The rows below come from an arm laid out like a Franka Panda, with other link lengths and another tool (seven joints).
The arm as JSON. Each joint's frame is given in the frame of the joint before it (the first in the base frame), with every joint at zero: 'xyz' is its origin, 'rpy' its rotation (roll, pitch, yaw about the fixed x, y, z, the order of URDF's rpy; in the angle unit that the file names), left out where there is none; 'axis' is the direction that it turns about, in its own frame. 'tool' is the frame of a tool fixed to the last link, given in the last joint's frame.
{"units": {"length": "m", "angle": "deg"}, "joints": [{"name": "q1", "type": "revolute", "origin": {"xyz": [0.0, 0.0, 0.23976], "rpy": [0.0, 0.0, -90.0]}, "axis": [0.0, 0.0, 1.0]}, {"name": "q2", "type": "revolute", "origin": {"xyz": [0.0, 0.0, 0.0], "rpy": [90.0, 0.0, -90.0]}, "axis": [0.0, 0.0, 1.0]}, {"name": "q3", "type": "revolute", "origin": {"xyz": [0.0, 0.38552, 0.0], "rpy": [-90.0, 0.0, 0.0]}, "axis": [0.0, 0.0, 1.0]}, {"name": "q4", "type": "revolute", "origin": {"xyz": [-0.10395, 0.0, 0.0], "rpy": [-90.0, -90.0, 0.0]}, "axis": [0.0, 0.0, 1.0]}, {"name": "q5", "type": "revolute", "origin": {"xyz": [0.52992, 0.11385, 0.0], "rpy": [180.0, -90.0, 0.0]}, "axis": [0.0, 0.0, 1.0]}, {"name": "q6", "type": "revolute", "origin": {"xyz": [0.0, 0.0, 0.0], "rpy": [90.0, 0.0, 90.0]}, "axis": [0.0, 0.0, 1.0]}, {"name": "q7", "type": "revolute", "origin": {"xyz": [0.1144, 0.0, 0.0], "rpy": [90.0, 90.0, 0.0]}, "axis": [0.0, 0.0, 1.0]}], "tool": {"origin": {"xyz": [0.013, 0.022, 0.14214], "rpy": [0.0, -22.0, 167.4]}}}
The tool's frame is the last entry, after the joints.
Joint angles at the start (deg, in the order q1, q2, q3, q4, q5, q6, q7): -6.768, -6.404, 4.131, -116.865, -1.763, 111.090, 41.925
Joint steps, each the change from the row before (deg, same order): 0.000, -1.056, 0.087, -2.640, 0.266, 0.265, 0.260; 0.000, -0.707, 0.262, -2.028, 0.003, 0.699, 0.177; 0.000, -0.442, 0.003, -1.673, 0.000, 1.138, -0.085; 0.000, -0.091, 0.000, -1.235, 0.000, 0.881, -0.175; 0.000, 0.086, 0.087, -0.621, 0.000, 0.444, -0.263; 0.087, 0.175, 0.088, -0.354, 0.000, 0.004, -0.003; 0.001, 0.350, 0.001, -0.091, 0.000, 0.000, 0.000; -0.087, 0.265, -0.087, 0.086, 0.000, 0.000, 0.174; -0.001, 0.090, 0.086, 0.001, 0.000, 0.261, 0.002; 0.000, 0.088, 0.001, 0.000, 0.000, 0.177, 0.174; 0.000, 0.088, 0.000, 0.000, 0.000, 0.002, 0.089; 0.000, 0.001, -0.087, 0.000, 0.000, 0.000, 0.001; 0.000, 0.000, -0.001, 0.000, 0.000, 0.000, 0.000; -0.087, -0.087, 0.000, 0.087, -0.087, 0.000, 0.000
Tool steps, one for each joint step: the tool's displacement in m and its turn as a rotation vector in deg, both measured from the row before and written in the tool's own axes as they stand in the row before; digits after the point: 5 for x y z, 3 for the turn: 0.01053, 0.01248, 0.01389, -1.058, 0.495, 0.683; 0.00581, 0.00929, 0.01187, -0.502, 0.374, 0.090; 0.00634, 0.00495, 0.00972, -0.108, 0.066, -0.077; 0.00540, 0.00322, 0.00988, -0.290, 0.126, -0.100; 0.00220, 0.00195, 0.00687, -0.347, 0.129, -0.255; 0.00096, 0.00214, 0.00628, -0.492, 0.254, -0.008; 0.00168, -0.00030, 0.00505, -0.377, 0.186, 0.133; 0.00218, -0.00191, 0.00158, -0.041, 0.051, 0.381; -0.00112, -0.00025, 0.00090, 0.113, -0.079, -0.137; -0.00002, -0.00057, 0.00070, 0.132, -0.051, 0.130; 0.00032, -0.00019, 0.00102, -0.041, 0.035, 0.109; 0.00090, -0.00052, -0.00032, 0.023, -0.012, 0.084; 0.00001, -0.00001, 0.00000, 0.000, 0.000, 0.001; 0.00014, -0.00076, -0.00226, 0.196, -0.012, -0.019
